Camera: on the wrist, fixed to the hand. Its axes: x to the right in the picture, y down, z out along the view.
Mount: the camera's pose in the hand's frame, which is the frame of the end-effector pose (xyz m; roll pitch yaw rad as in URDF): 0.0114 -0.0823 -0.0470 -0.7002 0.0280 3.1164
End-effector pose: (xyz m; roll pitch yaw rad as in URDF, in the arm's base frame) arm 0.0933 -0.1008 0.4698 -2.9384 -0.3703 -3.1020
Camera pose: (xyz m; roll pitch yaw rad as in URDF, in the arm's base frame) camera 0.1081 -0.1714 0.5323 2.2499 0.3478 0.0718
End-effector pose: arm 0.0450 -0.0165 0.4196 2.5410 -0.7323 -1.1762
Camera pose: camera 0.1374 0.0072 0.4215 3.0466 0.6950 1.9718
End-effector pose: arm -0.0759 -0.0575 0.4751 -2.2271 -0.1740 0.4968
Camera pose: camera -0.0865 -0.0485 0.5695 1.5339 0.1767 -2.6066
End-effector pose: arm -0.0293 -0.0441 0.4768 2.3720 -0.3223 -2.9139
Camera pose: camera -0.0264 -0.1377 0.4581 -3.0723 0.2847 0.2262
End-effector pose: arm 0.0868 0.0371 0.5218 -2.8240 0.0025 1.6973
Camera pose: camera 0.0223 0.0406 0.5921 2.1238 -0.0212 -1.4116
